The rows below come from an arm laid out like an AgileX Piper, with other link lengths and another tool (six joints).
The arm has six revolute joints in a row. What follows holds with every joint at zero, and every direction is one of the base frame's. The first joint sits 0.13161 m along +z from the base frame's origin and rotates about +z. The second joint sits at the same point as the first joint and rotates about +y. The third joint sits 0.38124 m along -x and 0.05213 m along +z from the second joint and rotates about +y. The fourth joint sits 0.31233 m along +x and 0.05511 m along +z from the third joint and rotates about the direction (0.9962, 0, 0.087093). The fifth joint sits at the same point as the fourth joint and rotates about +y. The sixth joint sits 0.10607 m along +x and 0.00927 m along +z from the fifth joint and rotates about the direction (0.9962, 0, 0.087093). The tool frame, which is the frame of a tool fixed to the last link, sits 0.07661 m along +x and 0.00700 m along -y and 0.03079 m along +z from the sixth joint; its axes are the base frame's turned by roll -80.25, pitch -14.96 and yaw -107.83 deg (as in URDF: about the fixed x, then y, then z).
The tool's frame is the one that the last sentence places.
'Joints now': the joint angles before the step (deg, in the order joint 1, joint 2, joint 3, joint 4, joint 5, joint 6). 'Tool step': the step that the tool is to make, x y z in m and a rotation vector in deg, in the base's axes. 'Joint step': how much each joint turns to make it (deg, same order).
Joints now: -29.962, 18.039, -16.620, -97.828, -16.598, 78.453
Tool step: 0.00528, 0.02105, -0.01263, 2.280, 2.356, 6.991
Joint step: 0.004, 0.002, 0.708, -2.474, -7.237, 3.899
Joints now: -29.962, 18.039, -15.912, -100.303, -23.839, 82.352
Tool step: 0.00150, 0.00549, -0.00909, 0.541, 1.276, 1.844
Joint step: -0.003, -0.001, 0.874, -0.428, -1.914, 0.373
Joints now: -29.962, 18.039, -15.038, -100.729, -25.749, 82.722
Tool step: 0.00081, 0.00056, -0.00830, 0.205, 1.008, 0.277
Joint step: 0.007, 0.000, 0.905, -0.353, -0.287, 0.039
